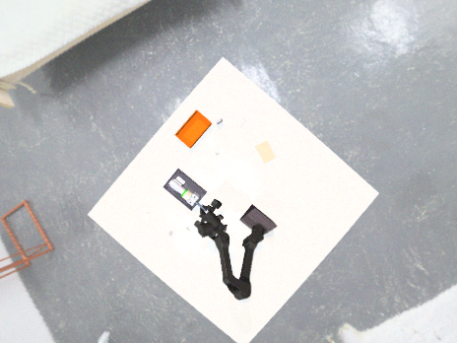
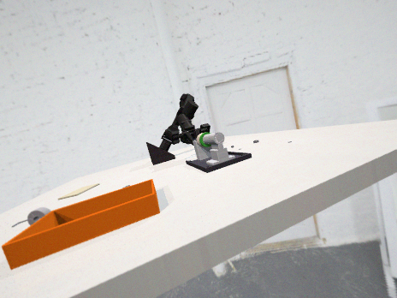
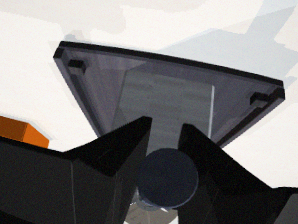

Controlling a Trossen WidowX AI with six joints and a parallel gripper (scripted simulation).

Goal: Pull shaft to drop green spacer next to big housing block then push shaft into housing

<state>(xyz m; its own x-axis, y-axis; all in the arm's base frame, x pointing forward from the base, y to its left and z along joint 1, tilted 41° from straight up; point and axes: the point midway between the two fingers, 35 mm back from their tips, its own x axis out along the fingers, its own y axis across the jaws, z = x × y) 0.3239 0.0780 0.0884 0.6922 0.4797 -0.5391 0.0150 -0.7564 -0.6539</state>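
My gripper tip is now 6 cm short of the dark grey shaft and 2 cm below it. Also, from my gripper tip: orange tray: 34 cm ahead, 31 cm to the right, 5 cm below; green spacer: 12 cm ahead, 2 cm above; tan card: 49 cm to the right, 9 cm behind, 5 cm below.
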